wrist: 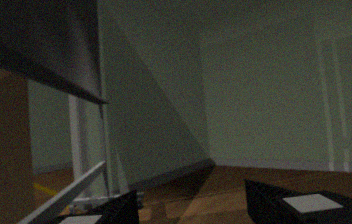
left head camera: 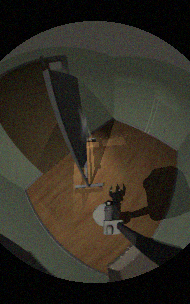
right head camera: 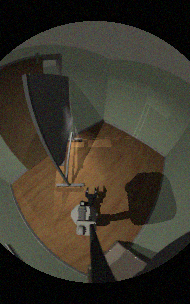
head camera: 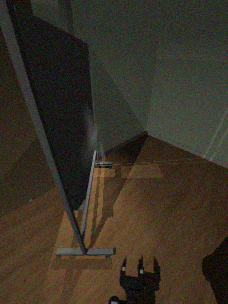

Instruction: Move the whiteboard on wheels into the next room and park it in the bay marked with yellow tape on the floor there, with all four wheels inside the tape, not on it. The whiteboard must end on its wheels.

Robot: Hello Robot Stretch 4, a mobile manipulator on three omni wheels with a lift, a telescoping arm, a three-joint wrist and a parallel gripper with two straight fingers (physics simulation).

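Places are measured from the robot's base along level axes (x ahead, y down, z left), in centimetres.
Where they show: gripper, fingertip midpoint: (wrist: 191, 201) (left head camera: 114, 185) (right head camera: 91, 186) (head camera: 132, 258).
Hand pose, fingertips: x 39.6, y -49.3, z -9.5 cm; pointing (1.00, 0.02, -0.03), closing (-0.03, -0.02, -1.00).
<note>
After its pixels a point has its place.
The whiteboard (head camera: 62, 115) @[x 71.7, y -128.0, z 31.6 cm] (left head camera: 67, 110) @[x 69.5, y -131.7, z 31.3 cm] (right head camera: 50, 110) @[x 78.3, y -127.8, z 32.3 cm] (wrist: 55, 50) @[x 103.9, y -86.6, z 35.3 cm] stands upright, its dark panel running away from me on the left. Its near foot (head camera: 97, 251) @[x 53.5, y -7.3, z 18.8 cm] (left head camera: 90, 186) @[x 50.2, y -6.4, z 26.6 cm] (right head camera: 70, 185) @[x 50.6, y -7.2, z 27.2 cm] is on the wooden floor; its far foot (head camera: 103, 164) @[x 175.9, y -5.8, z 33.2 cm] (wrist: 107, 201) is near the doorway. The wheels are too small and dark to tell. My gripper (head camera: 132, 265) (left head camera: 114, 192) (right head camera: 93, 192) (wrist: 191, 201) @[x 39.6, y -49.3, z -9.5 cm] is open and empty, low, to the right of the near foot and apart from it. A bit of yellow tape (wrist: 45, 189) @[x 245.3, y 2.7, z 132.9 cm] shows beyond the doorway at the wrist view's lower left; most of the bay is hidden.
A brown door (left head camera: 25, 115) @[x 104.1, y -130.5, z 117.4 cm] (right head camera: 15, 120) @[x 100.6, y -114.8, z 120.4 cm] (wrist: 15, 140) @[x 143.9, y -52.5, z 84.2 cm] is at the left, behind the whiteboard. A pale door post (wrist: 77, 140) @[x 179.3, y -48.3, z 63.7 cm] stands beside the opening. Green walls meet in a corner ahead. A pale box-like object (left head camera: 130, 262) (right head camera: 120, 257) @[x -92.2, y -12.2, z -59.2 cm] is near the bottom. The robot's shadow falls at the right.
</note>
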